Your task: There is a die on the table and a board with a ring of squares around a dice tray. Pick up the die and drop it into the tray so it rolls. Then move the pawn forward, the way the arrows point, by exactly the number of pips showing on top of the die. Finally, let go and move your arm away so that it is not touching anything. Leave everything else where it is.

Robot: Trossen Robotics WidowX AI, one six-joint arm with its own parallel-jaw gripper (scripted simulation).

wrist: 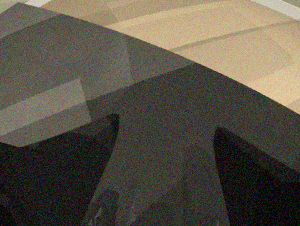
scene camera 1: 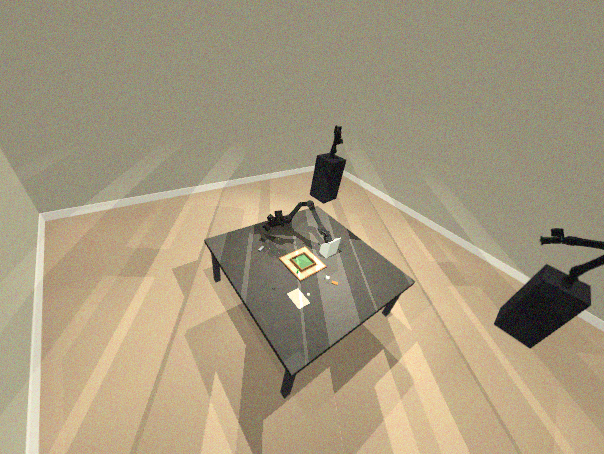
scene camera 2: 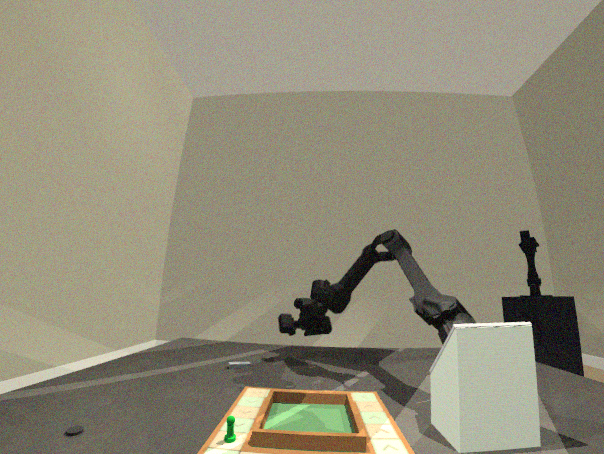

The gripper (scene camera 2: 297,334) is open, with nothing in its grasp.
The gripper shows as well in the wrist view (wrist: 167,128).
